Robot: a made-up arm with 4 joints. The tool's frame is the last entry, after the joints.
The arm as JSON. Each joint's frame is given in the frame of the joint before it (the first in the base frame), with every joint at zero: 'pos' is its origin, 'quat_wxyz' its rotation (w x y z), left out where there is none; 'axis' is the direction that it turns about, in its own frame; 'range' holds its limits. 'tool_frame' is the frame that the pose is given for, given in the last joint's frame.
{
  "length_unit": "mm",
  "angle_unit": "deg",
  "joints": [
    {
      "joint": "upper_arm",
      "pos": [
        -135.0,
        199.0,
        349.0
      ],
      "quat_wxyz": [
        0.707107,
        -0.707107,
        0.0,
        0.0
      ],
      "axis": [
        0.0,
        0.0,
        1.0
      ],
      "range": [
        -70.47,
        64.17
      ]
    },
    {
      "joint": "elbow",
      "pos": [
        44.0,
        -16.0,
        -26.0
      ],
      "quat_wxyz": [
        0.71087,
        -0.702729,
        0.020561,
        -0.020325
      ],
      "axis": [
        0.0,
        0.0,
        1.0
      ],
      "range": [
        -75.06,
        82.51
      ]
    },
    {
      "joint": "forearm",
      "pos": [
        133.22,
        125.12,
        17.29
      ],
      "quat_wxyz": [
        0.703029,
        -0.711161,
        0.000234,
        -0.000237
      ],
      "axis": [
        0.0,
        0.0,
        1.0
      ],
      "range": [
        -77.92,
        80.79
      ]
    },
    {
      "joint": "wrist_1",
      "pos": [
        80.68,
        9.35,
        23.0
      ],
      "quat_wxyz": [
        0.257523,
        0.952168,
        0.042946,
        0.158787
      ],
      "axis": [
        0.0,
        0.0,
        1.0
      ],
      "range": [
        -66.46,
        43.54
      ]
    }
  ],
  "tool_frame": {
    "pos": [
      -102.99,
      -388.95,
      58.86
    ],
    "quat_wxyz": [
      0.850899,
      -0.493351,
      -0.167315,
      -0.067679
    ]
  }
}
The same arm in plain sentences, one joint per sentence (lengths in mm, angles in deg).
The arm has four revolute joints in a row. What follows holds with every joint at zero, and every direction is one of the base frame's. Joint 1 is mounted 135.0 mm along -x and 199.0 mm along +y and 349.0 mm along +z from the base frame's origin and rotates about +y, from -70.47 to 64.17 deg. Joint 2 is mounted 44.0 mm along +x and 26.0 mm along -y and 16.0 mm along +z from joint 1 and rotates about the direction (0.057798, 0.0115, -0.998262), from -75.06 to 82.51 deg. Joint 3 is mounted 134.0 mm along +x and 125.0 mm along -y and 11.0 mm along -z from joint 2 and rotates about -y, from -77.92 to 80.79 deg. Joint 4 is mounted 80.0 mm along +x and 23.0 mm along -y and 14.0 mm along +z from joint 3 and rotates about the direction (0.351516, 0.816937, -0.457221), from -66.46 to 43.54 deg. The tool frame, which is the frame that the pose is given for, is mounted 95.0 mm along -x and 273.0 mm along +y and 286.0 mm along +z from joint 4; its axes are the base frame's turned by roll 180.00, pitch 0.00 and yaw 0.00 deg (as in URDF: about the fixed x, then y, then z).
